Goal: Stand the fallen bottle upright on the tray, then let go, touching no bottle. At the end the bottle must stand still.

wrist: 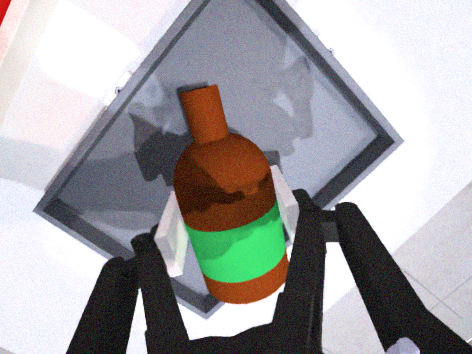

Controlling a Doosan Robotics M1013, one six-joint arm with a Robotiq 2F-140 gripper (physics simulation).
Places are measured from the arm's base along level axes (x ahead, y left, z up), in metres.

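Pixels of known places: gripper, fingertip midpoint: point(228, 194).
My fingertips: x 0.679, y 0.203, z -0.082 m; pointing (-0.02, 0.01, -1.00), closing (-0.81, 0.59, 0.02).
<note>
Behind a point stands the place of what it marks.
The brown bottle point(225, 175) @[x 0.655, y 0.178, z -0.032 m] with a green band lies on its side over the grey tray point(395, 140) @[x 0.556, y 0.281, z -0.081 m] in the wrist view. Its neck points toward the top of the view, a little to the left, and its base is toward the gripper, over the tray's near corner. My gripper point(228, 194) @[x 0.679, y 0.203, z -0.082 m] is shut on the bottle, with one pale pad against each side of its body, around the upper edge of the green band. The bottle's underside is hidden, so I cannot tell whether it touches the tray.
The tray has a raised rim on all the sides that show, and dark shadows fall on its floor. A white surface surrounds it. A red edge point(6, 9) @[x 0.667, y 0.004, z -0.079 m] shows at the top left corner. Pale floor tiles point(440, 260) show at the lower right.
</note>
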